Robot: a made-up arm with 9 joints. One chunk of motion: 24 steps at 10 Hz.
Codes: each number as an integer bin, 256 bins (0 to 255) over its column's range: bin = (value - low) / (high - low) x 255, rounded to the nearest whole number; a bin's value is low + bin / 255 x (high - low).
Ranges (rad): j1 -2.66..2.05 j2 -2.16..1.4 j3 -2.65..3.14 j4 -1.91..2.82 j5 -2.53..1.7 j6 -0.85..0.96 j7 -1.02..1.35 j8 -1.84..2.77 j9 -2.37..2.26
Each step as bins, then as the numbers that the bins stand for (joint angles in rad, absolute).
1 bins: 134 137 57 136 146 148 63 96 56
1 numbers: -0.1849 -0.2474 -1.3558 0.6127 -0.1081 0.2005 -0.4345 -0.1045 -1.3532
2 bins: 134 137 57 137 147 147 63 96 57
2 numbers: -0.1849 -0.2474 -1.3558 0.6312 -0.0915 0.1934 -0.4345 -0.1045 -1.3351
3 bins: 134 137 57 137 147 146 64 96 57
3 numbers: -0.1849 -0.2474 -1.3558 0.6312 -0.0915 0.1863 -0.4252 -0.1045 -1.3351
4 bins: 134 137 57 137 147 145 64 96 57
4 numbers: -0.1849 -0.2474 -1.3558 0.6312 -0.0915 0.1792 -0.4252 -0.1045 -1.3351
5 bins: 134 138 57 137 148 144 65 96 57
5 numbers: -0.1849 -0.2334 -1.3558 0.6312 -0.0749 0.1721 -0.4159 -0.1045 -1.3351
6 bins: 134 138 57 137 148 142 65 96 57
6 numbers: -0.1849 -0.2334 -1.3558 0.6312 -0.0749 0.1579 -0.4159 -0.1045 -1.3351
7 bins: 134 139 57 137 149 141 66 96 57
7 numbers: -0.1849 -0.2195 -1.3558 0.6312 -0.0584 0.1508 -0.4066 -0.1045 -1.3351
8 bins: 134 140 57 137 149 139 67 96 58
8 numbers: -0.1849 -0.2055 -1.3558 0.6312 -0.0584 0.1366 -0.3973 -0.1045 -1.3169
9 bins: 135 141 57 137 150 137 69 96 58
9 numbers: -0.1665 -0.1915 -1.3558 0.6312 -0.0418 0.1224 -0.3787 -0.1045 -1.3169
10 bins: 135 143 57 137 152 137 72 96 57
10 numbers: -0.1665 -0.1636 -1.3558 0.6312 -0.0086 0.1224 -0.3508 -0.1045 -1.3351
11 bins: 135 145 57 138 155 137 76 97 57
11 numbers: -0.1665 -0.1357 -1.3558 0.6498 0.0412 0.1224 -0.3136 -0.0864 -1.3351
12 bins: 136 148 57 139 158 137 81 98 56
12 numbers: -0.1480 -0.0938 -1.3558 0.6683 0.0909 0.1224 -0.2672 -0.0683 -1.3532
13 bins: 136 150 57 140 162 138 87 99 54
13 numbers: -0.1480 -0.0659 -1.3558 0.6869 0.1573 0.1295 -0.2114 -0.0502 -1.3895
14 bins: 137 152 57 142 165 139 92 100 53
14 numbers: -0.1295 -0.0380 -1.3558 0.7240 0.2071 0.1366 -0.1649 -0.0322 -1.4077
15 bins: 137 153 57 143 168 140 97 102 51
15 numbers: -0.1295 -0.0240 -1.3558 0.7425 0.2568 0.1437 -0.1185 0.0040 -1.4440
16 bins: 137 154 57 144 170 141 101 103 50
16 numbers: -0.1295 -0.0100 -1.3558 0.7611 0.2900 0.1508 -0.0813 0.0221 -1.4622
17 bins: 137 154 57 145 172 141 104 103 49
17 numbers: -0.1295 -0.0100 -1.3558 0.7796 0.3232 0.1508 -0.0534 0.0221 -1.4803
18 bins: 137 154 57 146 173 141 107 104 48
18 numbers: -0.1295 -0.0100 -1.3558 0.7982 0.3398 0.1508 -0.0255 0.0402 -1.4985
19 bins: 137 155 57 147 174 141 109 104 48
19 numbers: -0.1295 0.0039 -1.3558 0.8167 0.3564 0.1508 -0.0069 0.0402 -1.4985
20 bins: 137 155 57 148 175 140 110 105 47
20 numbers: -0.1295 0.0039 -1.3558 0.8353 0.3729 0.1437 0.0024 0.0582 -1.5166
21 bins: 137 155 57 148 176 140 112 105 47
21 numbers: -0.1295 0.0039 -1.3558 0.8353 0.3895 0.1437 0.0209 0.0582 -1.5166
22 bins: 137 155 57 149 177 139 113 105 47
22 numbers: -0.1295 0.0039 -1.3558 0.8538 0.4061 0.1366 0.0302 0.0582 -1.5166
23 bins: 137 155 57 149 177 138 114 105 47
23 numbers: -0.1295 0.0039 -1.3558 0.8538 0.4061 0.1295 0.0395 0.0582 -1.5166
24 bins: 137 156 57 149 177 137 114 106 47
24 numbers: -0.1295 0.0179 -1.3558 0.8538 0.4061 0.1224 0.0395 0.0763 -1.5166
